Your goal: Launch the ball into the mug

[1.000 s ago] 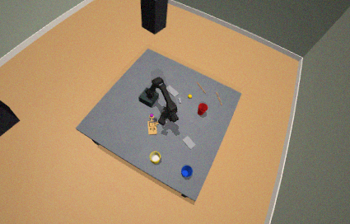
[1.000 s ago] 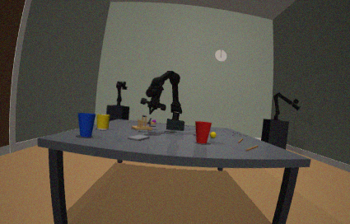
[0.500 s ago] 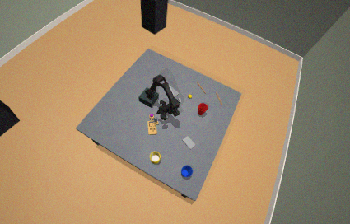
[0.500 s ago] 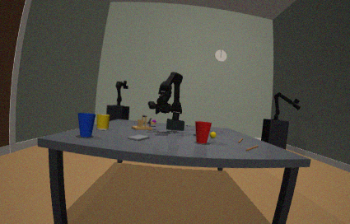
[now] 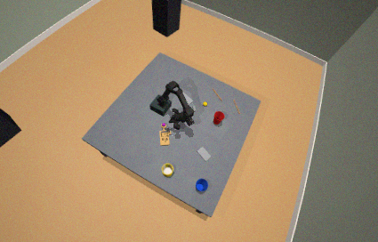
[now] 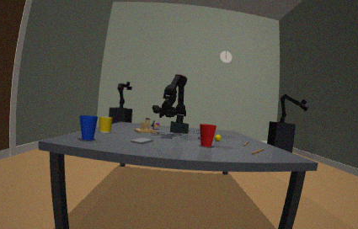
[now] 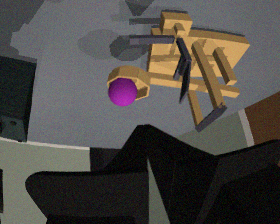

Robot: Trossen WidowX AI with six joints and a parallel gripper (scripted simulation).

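Right now the purple ball is 40 mm behind my gripper tip, 20 mm to the right of it and 60 mm below it. Also, from my gripper tip: yellow ball (100 mm ahead, 440 mm to the left, 100 mm below); then yellow mug (260 mm ahead, 320 mm to the right, 90 mm below); then catapult (10 mm ahead, 60 mm to the right, 70 mm below).
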